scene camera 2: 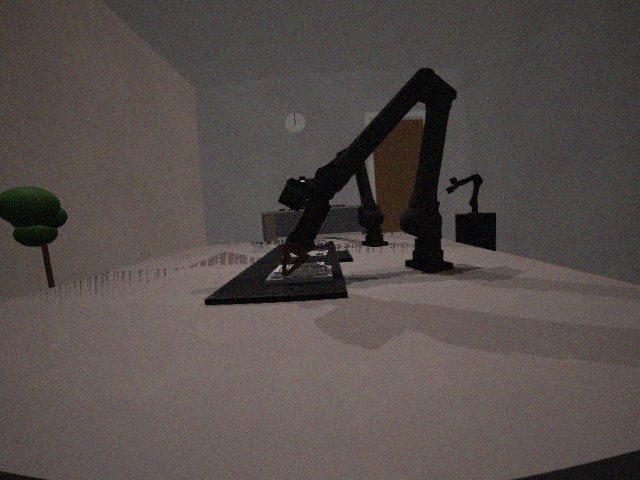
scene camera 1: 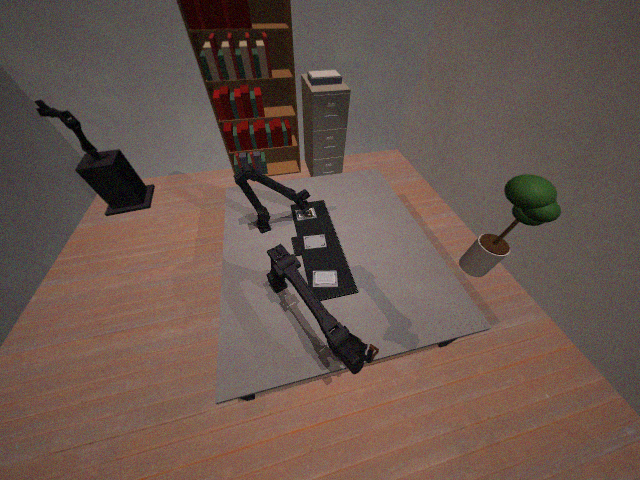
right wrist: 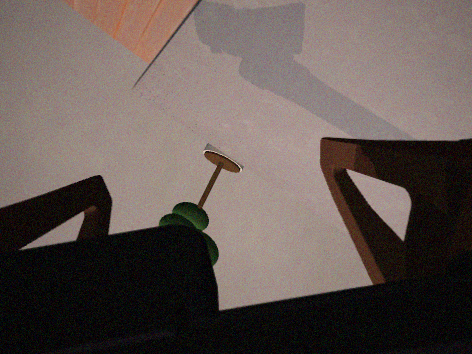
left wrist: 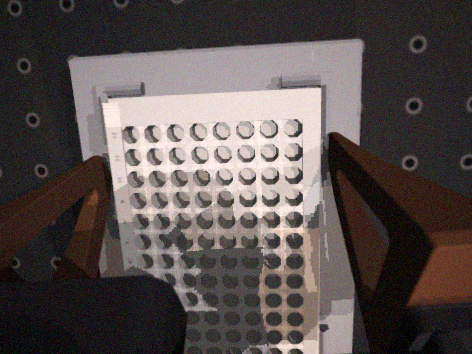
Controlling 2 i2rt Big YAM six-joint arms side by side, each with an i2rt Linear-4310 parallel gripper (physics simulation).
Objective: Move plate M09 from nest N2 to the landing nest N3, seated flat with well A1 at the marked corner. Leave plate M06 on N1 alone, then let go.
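A white 96-well plate (left wrist: 215, 107) (scene camera 2: 310, 272) sits in a light grey nest (left wrist: 215, 67) at the far end of the black board in scene camera 1. My left gripper (left wrist: 213, 156) (scene camera 1: 306, 210) (scene camera 2: 295, 262) is open, its fingers on either side of this plate, with gaps visible beside it. Low corner stops show beyond the plate's upper edge; its lower end is hidden. A middle nest (scene camera 1: 314, 241) and a near nest (scene camera 1: 324, 279) hold or show white rectangles. Plate and nest labels are unreadable there. My right gripper (scene camera 1: 371, 352) (right wrist: 214, 169) is open and empty, away from the board.
The perforated black board (scene camera 1: 338, 258) (scene camera 2: 232, 295) lies on the grey table (scene camera 1: 413, 289). A small black block (scene camera 1: 296, 245) adjoins its left side in scene camera 1. The right arm reaches to the table's near edge. A potted plant (scene camera 1: 484, 255), bookshelf and cabinet (scene camera 1: 325, 124) stand beyond.
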